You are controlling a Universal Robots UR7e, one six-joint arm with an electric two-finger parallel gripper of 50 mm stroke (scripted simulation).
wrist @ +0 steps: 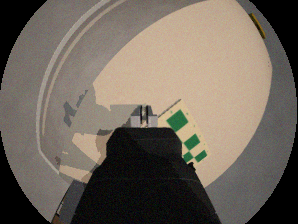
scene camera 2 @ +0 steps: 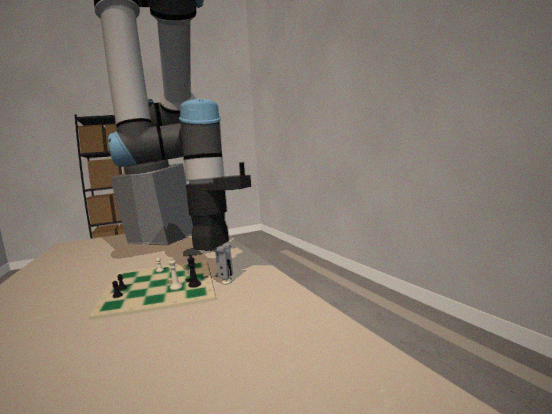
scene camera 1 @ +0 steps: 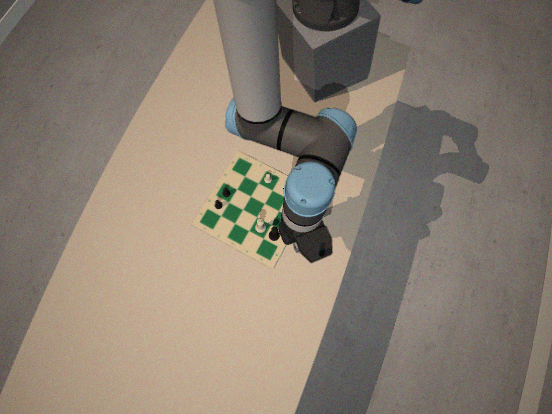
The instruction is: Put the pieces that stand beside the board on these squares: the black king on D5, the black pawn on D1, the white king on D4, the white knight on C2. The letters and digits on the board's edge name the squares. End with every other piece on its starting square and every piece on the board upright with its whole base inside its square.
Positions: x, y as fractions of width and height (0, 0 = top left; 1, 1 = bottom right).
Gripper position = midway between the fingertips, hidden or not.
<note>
In view: the gripper (scene camera 2: 0.41, 0.67).
The gripper is seen too in the wrist view (wrist: 0.48, 0.50).
</note>
